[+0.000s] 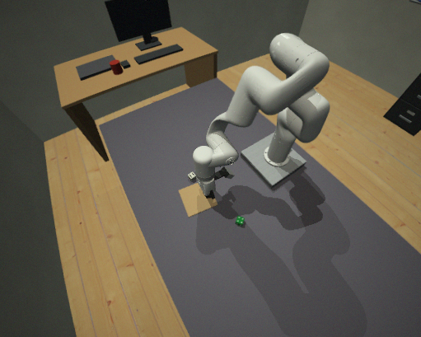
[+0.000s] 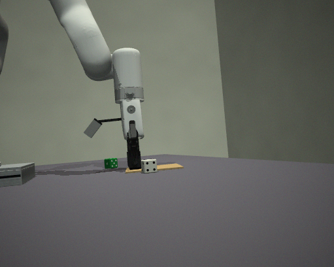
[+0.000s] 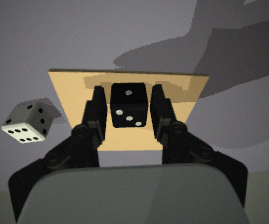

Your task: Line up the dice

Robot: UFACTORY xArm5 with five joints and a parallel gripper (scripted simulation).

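Right now my hand is 10 mm above the black die. From my hand the other things lie so: tan mat 50 mm ahead, 30 mm below, 10 mm to the right; green die 190 mm to the left, 10 mm below, 10 mm behind; white die 110 mm to the right, 10 mm below.
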